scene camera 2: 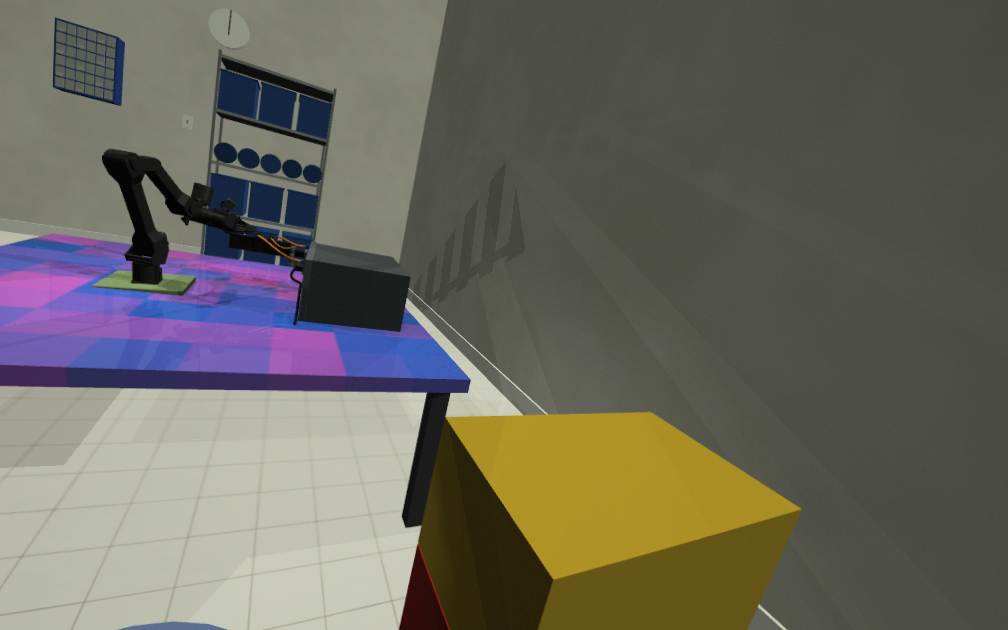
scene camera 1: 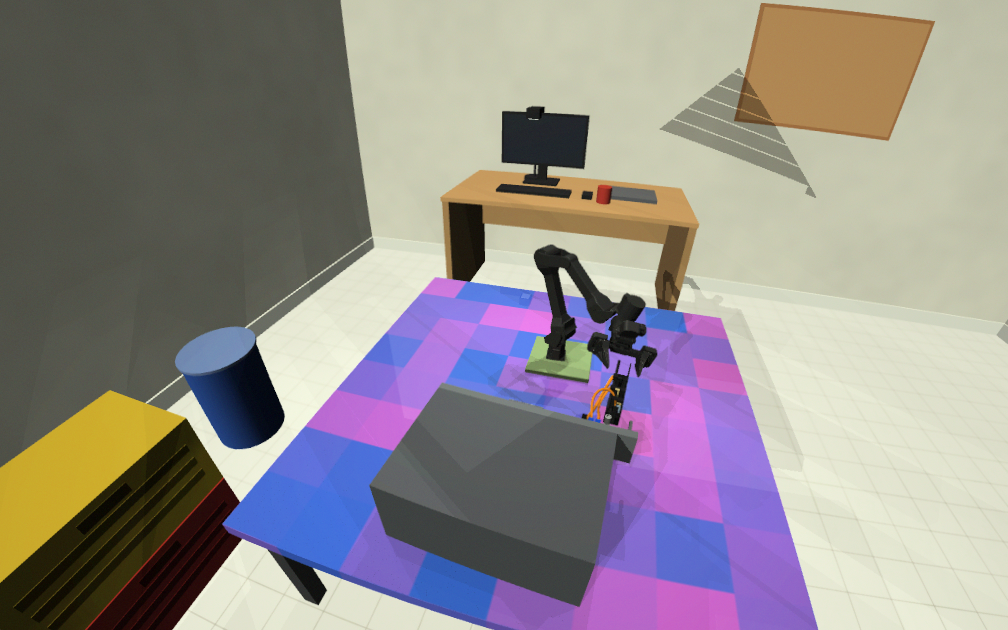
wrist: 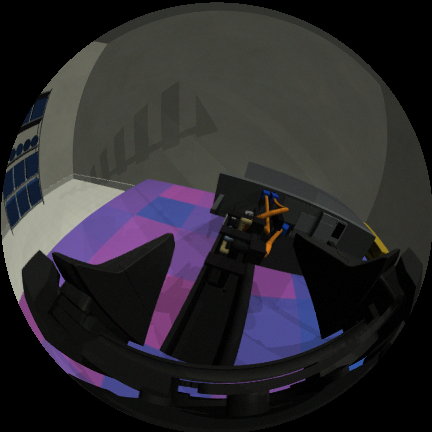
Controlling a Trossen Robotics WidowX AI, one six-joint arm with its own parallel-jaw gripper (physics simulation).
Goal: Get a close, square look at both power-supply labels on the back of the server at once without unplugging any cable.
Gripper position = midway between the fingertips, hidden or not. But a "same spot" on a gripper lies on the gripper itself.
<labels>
my gripper: scene camera 2; scene camera 1; wrist 235, 240
same spot on my gripper: [scene camera 2: 240, 227] = [scene camera 1: 601, 354]
</labels>
